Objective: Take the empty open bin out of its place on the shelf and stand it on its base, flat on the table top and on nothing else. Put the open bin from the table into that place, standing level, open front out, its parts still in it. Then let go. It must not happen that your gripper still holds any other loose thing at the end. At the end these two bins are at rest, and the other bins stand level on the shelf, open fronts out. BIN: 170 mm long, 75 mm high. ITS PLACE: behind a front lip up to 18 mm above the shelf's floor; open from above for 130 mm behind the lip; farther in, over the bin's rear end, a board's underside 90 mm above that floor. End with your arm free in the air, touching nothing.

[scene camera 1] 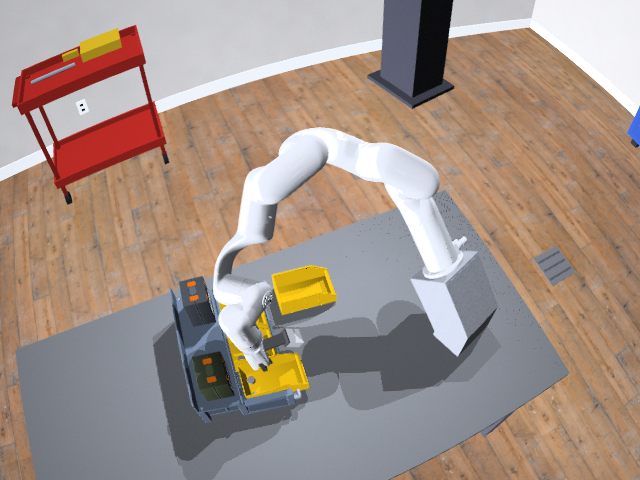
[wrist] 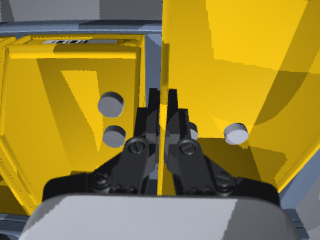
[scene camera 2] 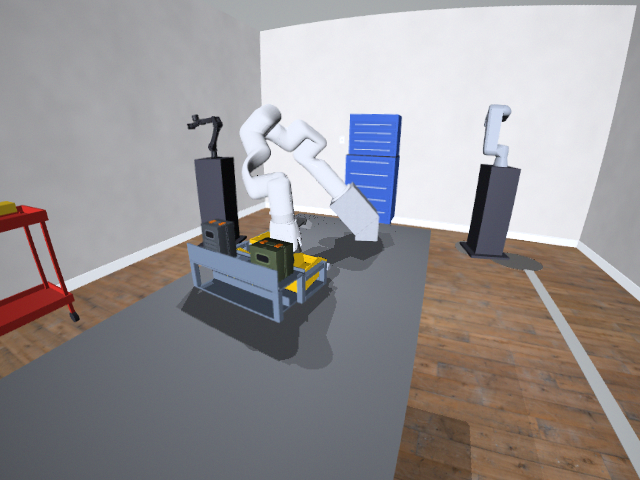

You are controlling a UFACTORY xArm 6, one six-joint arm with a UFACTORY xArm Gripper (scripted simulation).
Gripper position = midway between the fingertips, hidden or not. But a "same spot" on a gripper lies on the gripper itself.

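Olive box: out of frame in the wrist view, visible in scene camera 1 and scene camera 2. My gripper: visible in scene camera 1, scene camera 2 and the wrist view point(162, 105). Olive box, same spot: point(scene camera 1: 199, 390) and point(scene camera 2: 275, 254). My gripper, same spot: point(scene camera 1: 247, 360) and point(scene camera 2: 289, 232).
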